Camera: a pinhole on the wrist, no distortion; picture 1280 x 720 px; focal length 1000.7 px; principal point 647.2 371.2 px. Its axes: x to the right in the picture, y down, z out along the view. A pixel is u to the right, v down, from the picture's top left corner.
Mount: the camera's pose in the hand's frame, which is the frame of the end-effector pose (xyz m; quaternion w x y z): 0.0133 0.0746 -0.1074 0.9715 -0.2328 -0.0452 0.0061
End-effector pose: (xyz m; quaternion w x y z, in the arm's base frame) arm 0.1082 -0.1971 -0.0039 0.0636 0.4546 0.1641 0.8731
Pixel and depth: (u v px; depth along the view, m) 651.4 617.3 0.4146
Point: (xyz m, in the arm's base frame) 0.3090 -0.4846 0.2152
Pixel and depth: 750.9 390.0 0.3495
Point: 0.2724 -0.3708 0.2004
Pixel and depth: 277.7 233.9 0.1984
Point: 0.2194 -0.3293 0.0231
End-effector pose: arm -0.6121 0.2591 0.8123 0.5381 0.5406 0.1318 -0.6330
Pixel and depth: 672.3 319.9 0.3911
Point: -0.5571 -0.0113 1.0147
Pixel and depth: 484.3 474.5 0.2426
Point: -0.5014 0.1358 0.9724
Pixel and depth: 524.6 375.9 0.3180
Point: -0.5339 0.0762 1.0128
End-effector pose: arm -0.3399 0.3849 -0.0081 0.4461 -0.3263 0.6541 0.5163
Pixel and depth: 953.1 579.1 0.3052
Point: -0.5770 0.5946 0.0138
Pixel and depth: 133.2 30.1 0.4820
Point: -0.2616 0.7717 0.2755
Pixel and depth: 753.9 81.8 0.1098
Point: -0.4297 0.4151 0.0150
